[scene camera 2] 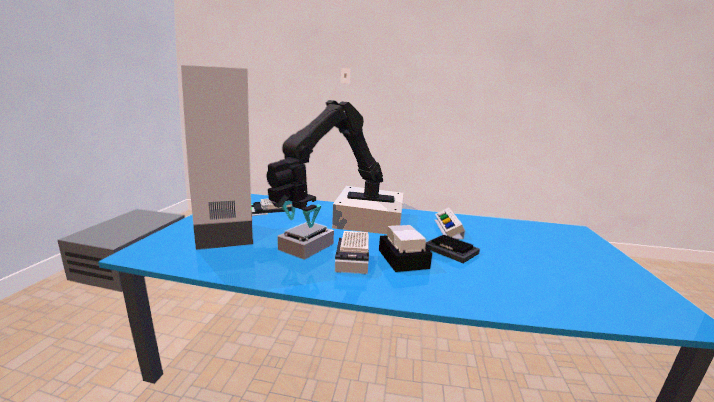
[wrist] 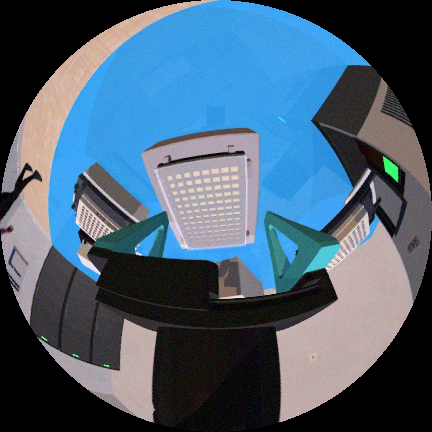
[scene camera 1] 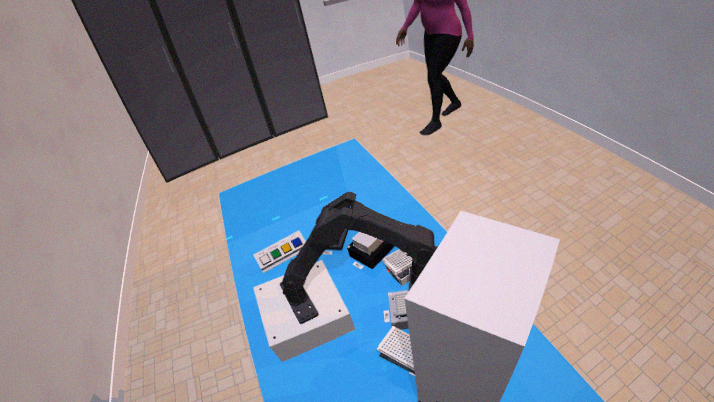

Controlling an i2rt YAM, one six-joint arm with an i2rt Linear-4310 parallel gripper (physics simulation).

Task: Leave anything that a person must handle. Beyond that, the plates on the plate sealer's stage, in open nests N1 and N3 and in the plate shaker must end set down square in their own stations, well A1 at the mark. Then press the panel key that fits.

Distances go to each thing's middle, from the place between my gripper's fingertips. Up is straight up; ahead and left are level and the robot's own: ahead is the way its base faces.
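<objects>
There is a button panel (scene camera 1: pixel 287 248) here. Counted from my hand, the panel is 60 mm below, 290 mm behind and 570 mm to the left.
</objects>
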